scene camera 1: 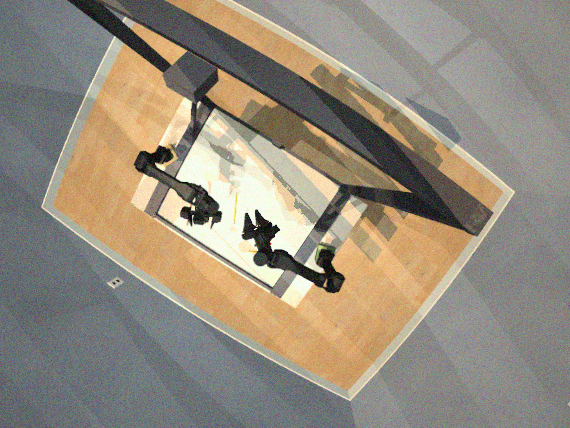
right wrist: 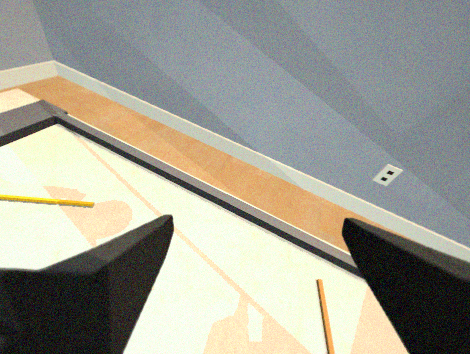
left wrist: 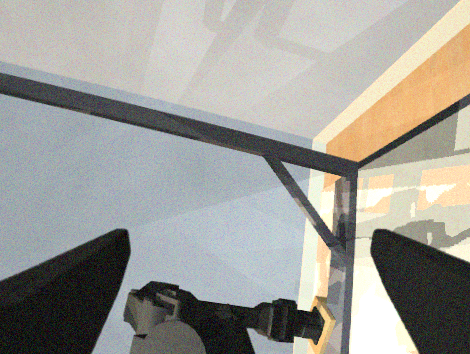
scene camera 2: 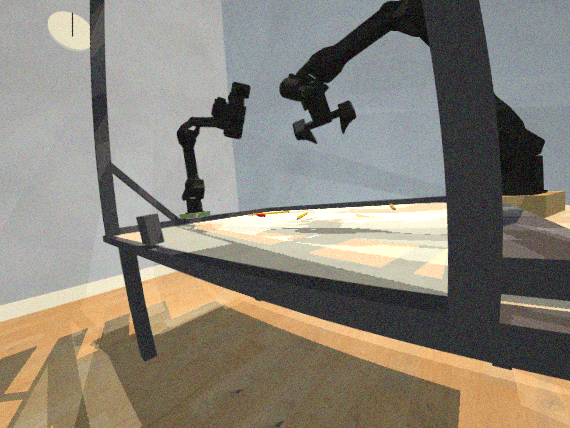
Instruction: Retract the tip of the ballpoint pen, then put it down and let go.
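Seen in the pictures: left gripper, fingertip midpoint: (scene camera 1: 251,211) (left wrist: 251,241) (scene camera 2: 236,101); right gripper, fingertip midpoint: (scene camera 1: 201,227) (right wrist: 257,224) (scene camera 2: 329,138); left arm's base, origin of the base link: (scene camera 1: 325,255) (scene camera 2: 194,212); right arm's base, origin of the base link: (scene camera 1: 167,155) (left wrist: 316,325) (scene camera 2: 518,194).
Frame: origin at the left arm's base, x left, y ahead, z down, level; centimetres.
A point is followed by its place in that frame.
Thin sticks lie flat on the white table; I cannot tell which is the ballpoint pen, nor whether its tip is out. A yellow stick (scene camera 1: 235,207) {x -15.7, y 55.8, z 3.1 cm} (scene camera 2: 302,215) {x -16.9, y 56.2, z 3.4 cm} (right wrist: 50,201) lies near the table's middle. An orange stick (scene camera 2: 392,206) {x -10.0, y 82.6, z 3.2 cm} (right wrist: 325,315) {x -4.1, y 83.0, z 3.1 cm} lies under the right arm. A yellow-orange piece (scene camera 1: 252,251) {x 7.9, y 41.5, z 3.1 cm} lies partly hidden under the left arm. A small red thing (scene camera 2: 260,215) {x -5.0, y 36.4, z 3.3 cm} lies near its end in scene camera 2. My left gripper (scene camera 1: 251,214) {x -21.9, y 40.5, z -33.3 cm} (scene camera 2: 239,111) {x -21.9, y 40.5, z -33.3 cm} (left wrist: 251,241) {x -21.9, y 40.5, z -33.3 cm} is open and empty, high above the table. My right gripper (scene camera 1: 202,224) {x -6.6, y 65.3, z -20.8 cm} (scene camera 2: 329,136) {x -6.6, y 65.3, z -20.8 cm} (right wrist: 257,224) {x -6.6, y 65.3, z -20.8 cm} is also open, empty and high.
The table has a dark frame rim (scene camera 1: 215,255) {x 15.0, y 62.7, z 1.8 cm} (right wrist: 200,192) {x 14.7, y 60.9, z 2.7 cm}. A tall dark post (scene camera 2: 467,175) {x -71.1, y 78.2, z -2.4 cm} stands in front of the right arm in scene camera 2. A dark box (scene camera 1: 192,77) {x -48.9, y 40.1, z -101.0 cm} hangs on the overhead structure. The two grippers are fairly close together in scene camera 1.
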